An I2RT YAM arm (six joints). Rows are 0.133 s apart.
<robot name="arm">
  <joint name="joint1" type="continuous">
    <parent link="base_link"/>
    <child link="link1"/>
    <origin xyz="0 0 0.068" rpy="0 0 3.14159"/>
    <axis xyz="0 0 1"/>
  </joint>
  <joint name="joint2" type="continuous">
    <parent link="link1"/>
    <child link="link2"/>
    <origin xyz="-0.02 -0.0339 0.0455" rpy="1.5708 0 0"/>
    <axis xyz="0 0 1"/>
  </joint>
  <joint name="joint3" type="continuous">
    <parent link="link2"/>
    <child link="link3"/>
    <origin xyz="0.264 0 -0.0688" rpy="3.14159 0 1.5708"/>
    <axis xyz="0 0 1"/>
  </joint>
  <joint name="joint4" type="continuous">
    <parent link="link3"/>
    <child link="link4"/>
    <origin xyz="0.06 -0.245 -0.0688" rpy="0 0 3.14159"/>
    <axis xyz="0 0 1"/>
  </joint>
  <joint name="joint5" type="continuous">
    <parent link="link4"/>
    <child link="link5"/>
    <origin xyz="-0.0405 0.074 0.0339" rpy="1.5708 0 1.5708"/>
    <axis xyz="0 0 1"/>
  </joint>
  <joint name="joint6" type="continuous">
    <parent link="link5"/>
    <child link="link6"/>
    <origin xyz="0.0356 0 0.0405" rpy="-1.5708 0 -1.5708"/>
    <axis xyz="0 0 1"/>
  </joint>
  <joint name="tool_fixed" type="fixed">
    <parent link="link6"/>
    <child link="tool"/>
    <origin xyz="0 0 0" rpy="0 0 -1.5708"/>
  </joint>
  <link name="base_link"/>
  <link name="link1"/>
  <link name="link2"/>
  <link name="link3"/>
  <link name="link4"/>
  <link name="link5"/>
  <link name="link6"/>
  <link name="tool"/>
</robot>
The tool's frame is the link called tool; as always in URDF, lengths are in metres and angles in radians. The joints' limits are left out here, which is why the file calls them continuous.
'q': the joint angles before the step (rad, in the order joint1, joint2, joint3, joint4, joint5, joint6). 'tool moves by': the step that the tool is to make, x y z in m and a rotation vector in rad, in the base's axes. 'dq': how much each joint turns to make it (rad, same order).
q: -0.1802, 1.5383, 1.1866, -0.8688, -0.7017, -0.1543
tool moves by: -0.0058, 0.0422, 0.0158, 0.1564, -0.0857, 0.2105
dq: 0.1251, -0.0422, -0.0010, 0.0057, -0.1850, -0.0279
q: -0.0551, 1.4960, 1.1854, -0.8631, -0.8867, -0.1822
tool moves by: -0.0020, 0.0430, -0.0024, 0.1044, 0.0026, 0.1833
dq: 0.1401, 0.0169, -0.0057, 0.0220, -0.1129, 0.0006
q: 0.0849, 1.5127, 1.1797, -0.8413, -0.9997, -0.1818
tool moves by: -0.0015, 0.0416, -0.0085, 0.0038, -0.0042, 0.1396
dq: 0.1394, 0.0365, -0.0001, 0.0430, -0.0029, 0.0019
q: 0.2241, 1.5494, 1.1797, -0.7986, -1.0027, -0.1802
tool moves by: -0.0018, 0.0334, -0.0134, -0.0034, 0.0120, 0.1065
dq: 0.1065, 0.0519, 0.0002, 0.0393, 0.0000, 0.0001
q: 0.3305, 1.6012, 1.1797, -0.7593, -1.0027, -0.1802
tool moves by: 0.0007, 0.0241, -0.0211, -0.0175, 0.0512, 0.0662
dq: 0.0701, 0.0742, 0.0002, 0.0268, -0.0004, 0.0081
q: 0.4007, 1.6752, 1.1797, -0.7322, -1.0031, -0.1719
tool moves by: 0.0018, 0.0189, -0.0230, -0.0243, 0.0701, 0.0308
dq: 0.0501, 0.0779, -0.0001, 0.0363, -0.0004, 0.0381
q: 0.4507, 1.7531, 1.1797, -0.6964, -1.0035, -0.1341
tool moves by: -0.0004, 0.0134, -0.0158, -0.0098, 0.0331, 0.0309
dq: 0.0357, 0.0527, 0.0001, 0.0287, -0.0046, 0.0119
